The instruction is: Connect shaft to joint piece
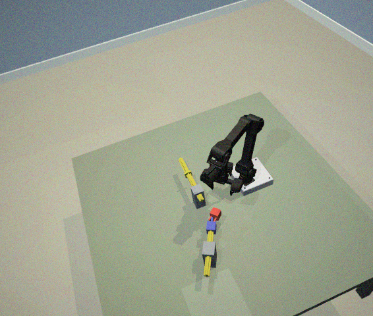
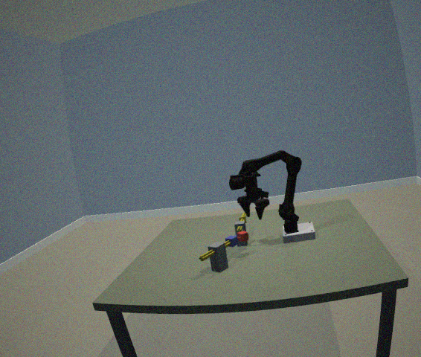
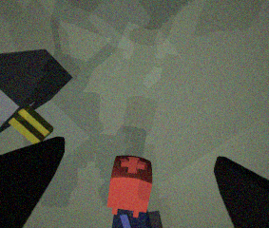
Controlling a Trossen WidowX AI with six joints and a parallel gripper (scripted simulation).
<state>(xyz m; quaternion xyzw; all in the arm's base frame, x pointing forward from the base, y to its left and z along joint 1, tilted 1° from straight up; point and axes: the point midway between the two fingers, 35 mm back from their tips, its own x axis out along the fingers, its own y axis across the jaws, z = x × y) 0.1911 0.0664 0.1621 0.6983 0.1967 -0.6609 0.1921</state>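
The red joint piece is 7 cm ahead of my gripper tip, 4 cm to the left of it and 7 cm below it.
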